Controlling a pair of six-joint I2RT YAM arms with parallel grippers.
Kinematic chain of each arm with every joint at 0, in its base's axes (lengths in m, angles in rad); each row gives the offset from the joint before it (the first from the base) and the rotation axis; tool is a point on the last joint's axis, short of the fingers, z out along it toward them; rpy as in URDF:
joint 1: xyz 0 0 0.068 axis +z
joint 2: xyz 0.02 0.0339 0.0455 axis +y
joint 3: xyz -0.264 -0.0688 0 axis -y
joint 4: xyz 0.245 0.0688 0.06 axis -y
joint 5: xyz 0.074 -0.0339 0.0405 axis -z
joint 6: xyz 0.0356 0 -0.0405 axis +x
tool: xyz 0 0 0 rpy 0 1.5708 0
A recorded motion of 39 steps. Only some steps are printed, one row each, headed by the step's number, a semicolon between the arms.
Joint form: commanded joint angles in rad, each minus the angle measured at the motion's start. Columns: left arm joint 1, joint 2, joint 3, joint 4, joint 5, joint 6; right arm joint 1, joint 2, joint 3, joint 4, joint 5, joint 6.
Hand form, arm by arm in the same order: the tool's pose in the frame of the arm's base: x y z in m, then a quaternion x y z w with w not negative. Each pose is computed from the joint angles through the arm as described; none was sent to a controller.
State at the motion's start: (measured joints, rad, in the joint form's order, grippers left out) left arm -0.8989 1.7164 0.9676 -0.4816 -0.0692 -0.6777; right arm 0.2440 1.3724 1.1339 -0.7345 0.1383 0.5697
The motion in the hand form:
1: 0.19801 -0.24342 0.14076 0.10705 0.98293 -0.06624 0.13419; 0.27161 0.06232 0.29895 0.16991 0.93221 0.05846 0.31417
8: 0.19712 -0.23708 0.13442 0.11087 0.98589 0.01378 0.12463; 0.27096 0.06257 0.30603 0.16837 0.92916 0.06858 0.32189
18: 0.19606 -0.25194 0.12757 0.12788 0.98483 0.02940 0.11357; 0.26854 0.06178 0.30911 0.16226 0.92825 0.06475 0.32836
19: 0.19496 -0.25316 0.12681 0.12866 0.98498 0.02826 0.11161; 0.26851 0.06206 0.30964 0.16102 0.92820 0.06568 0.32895
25: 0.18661 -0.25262 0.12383 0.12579 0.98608 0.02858 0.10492; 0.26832 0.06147 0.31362 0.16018 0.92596 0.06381 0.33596
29: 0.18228 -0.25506 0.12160 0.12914 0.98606 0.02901 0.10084; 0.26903 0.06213 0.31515 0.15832 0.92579 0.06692 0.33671
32: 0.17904 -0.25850 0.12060 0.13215 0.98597 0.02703 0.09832; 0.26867 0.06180 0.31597 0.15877 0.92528 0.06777 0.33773
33: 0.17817 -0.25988 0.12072 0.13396 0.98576 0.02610 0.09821; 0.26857 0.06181 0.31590 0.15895 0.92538 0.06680 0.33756
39: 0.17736 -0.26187 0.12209 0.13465 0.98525 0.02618 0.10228; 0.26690 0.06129 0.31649 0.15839 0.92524 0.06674 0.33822
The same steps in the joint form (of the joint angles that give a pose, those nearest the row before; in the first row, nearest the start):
1: 0.0001 0.0277 0.0052 -0.0329 -0.0274 0.0097; 0.0000 -0.0233 0.0375 -0.0221 0.0063 -0.0129
8: -0.0007 0.0633 0.0314 -0.1497 -0.1266 0.0177; -0.0002 -0.0317 0.0534 -0.0233 -0.0065 -0.0126
18: -0.0332 0.1284 0.0865 -0.1811 -0.1351 0.0159; 0.0001 -0.0440 0.0534 -0.0248 0.0013 -0.0282
19: -0.0378 0.1316 0.0874 -0.1808 -0.1311 0.0124; 0.0009 -0.0444 0.0547 -0.0246 -0.0002 -0.0296
25: -0.0575 0.1243 0.0648 -0.1799 -0.1242 -0.0151; 0.0000 -0.0484 0.0639 -0.0249 0.0072 -0.0351
29: -0.0728 0.1301 0.0625 -0.1804 -0.1199 -0.0247; 0.0010 -0.0460 0.0709 -0.0256 0.0017 -0.0363
32: -0.0868 0.1362 0.0662 -0.1806 -0.1145 -0.0333; 0.0000 -0.0482 0.0718 -0.0259 0.0007 -0.0360
33: -0.0914 0.1378 0.0690 -0.1810 -0.1134 -0.0342; 0.0003 -0.0481 0.0718 -0.0270 0.0026 -0.0359
39: -0.0978 0.1374 0.0745 -0.1826 -0.1201 -0.0383; 0.0000 -0.0550 0.0687 -0.0294 0.0026 -0.0375

